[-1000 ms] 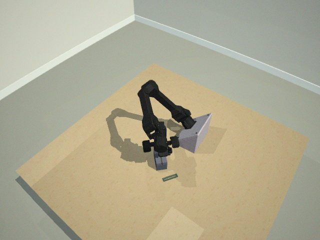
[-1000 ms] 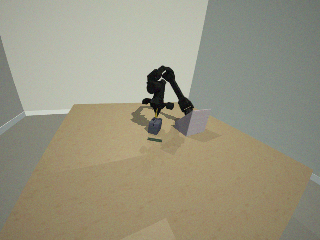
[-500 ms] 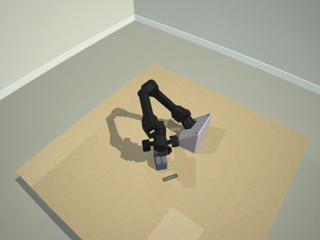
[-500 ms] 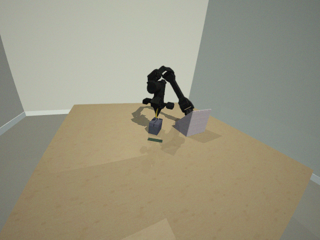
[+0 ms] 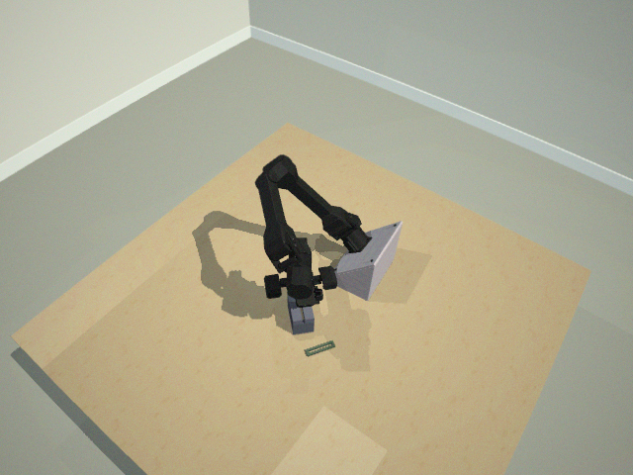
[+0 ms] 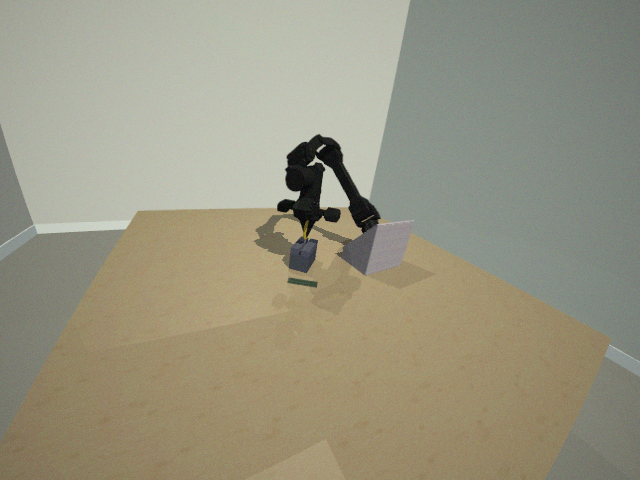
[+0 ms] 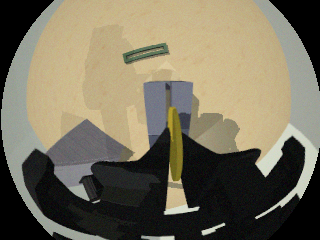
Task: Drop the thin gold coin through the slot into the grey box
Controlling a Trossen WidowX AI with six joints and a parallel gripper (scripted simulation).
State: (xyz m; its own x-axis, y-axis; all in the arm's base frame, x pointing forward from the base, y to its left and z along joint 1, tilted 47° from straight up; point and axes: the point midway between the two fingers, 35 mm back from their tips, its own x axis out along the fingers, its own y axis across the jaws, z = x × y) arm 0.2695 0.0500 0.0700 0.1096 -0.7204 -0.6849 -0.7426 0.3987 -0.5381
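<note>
Right now the gold coin is 2 cm above my gripper tip.
</note>
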